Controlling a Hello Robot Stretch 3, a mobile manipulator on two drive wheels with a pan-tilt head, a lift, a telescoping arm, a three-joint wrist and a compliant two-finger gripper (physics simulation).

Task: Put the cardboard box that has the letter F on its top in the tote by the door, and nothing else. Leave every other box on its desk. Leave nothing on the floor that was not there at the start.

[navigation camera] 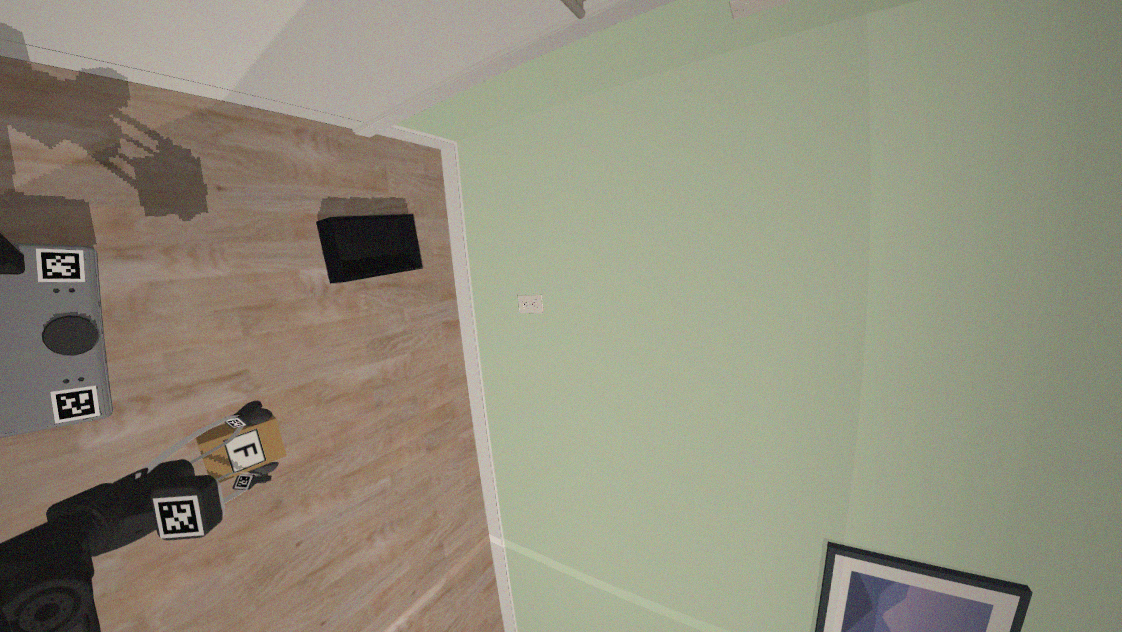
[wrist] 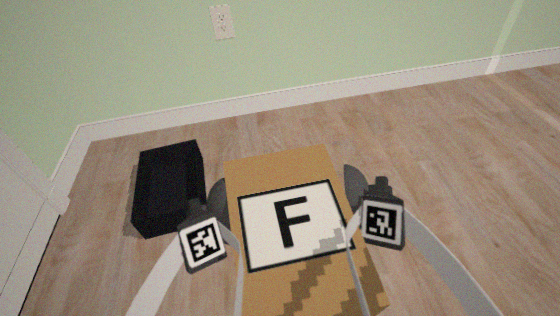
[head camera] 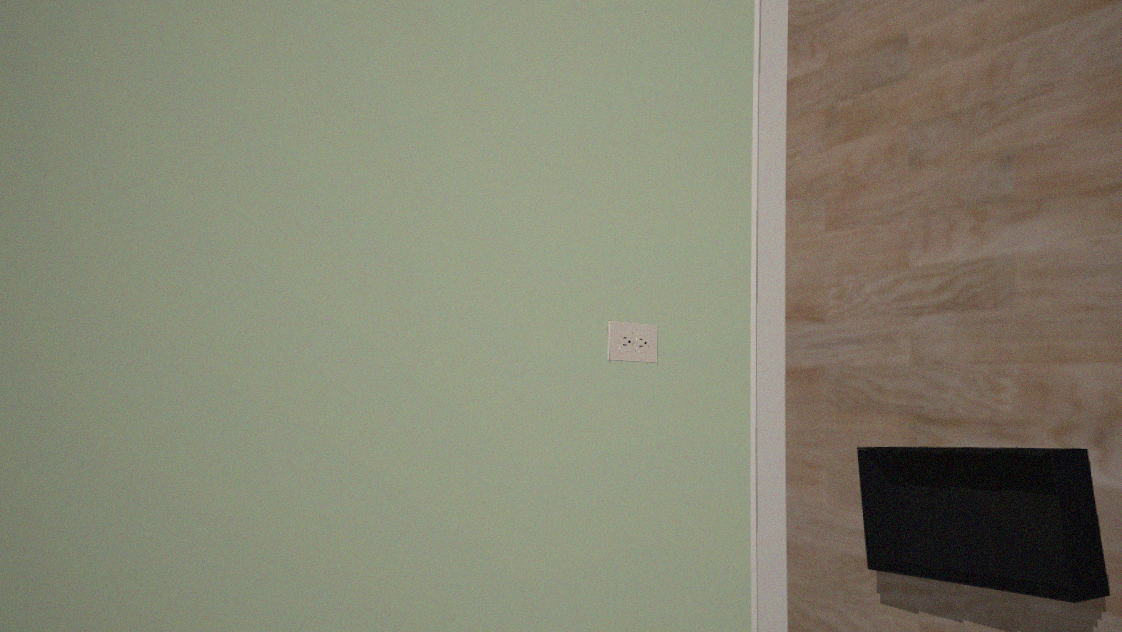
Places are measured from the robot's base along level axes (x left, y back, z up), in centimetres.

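Where they show: gripper, fingertip midpoint: [navigation camera: 269, 437]; robot's base, link origin: [navigation camera: 69, 331].
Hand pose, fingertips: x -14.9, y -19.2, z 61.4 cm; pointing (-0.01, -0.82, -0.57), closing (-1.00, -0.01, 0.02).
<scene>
Things, the pixels of their top centre, and the offset from my fingertips. "spot": a spot on its surface instead.
- white label, surface spot: [navigation camera: 267, 438] spot: dz +3.2, dx +0.9, dy +1.2 cm
- black tote, top centre: [head camera: 950, 514] [navigation camera: 381, 245] dz -51.4, dx +37.6, dy -51.1 cm
- outlet, top centre: [head camera: 608, 340] [navigation camera: 542, 304] dz -15.7, dx +16.0, dy -93.8 cm
The cardboard box with a black F on a white label [navigation camera: 267, 438] [wrist: 275, 167] is between my fingertips, lifted above the floor. My gripper [navigation camera: 257, 441] [wrist: 288, 193] is shut on this box, one fingertip at each side. The black tote [head camera: 969, 518] [navigation camera: 372, 247] [wrist: 162, 185] stands on the floor near the green wall. In the wrist view it is beyond the left finger, and in the navigation camera view it is apart from the box, up and to the right. The box does not show in the head camera view.
The green wall [head camera: 376, 314] [navigation camera: 667, 314] [wrist: 300, 45] with an outlet [head camera: 632, 342] [navigation camera: 529, 303] [wrist: 222, 22] rises behind the tote. The pale door [navigation camera: 196, 47] [wrist: 20, 200] is beside the tote. My grey base [navigation camera: 39, 337] is at the left of the navigation camera view. A framed picture [navigation camera: 910, 604] hangs on the wall.
</scene>
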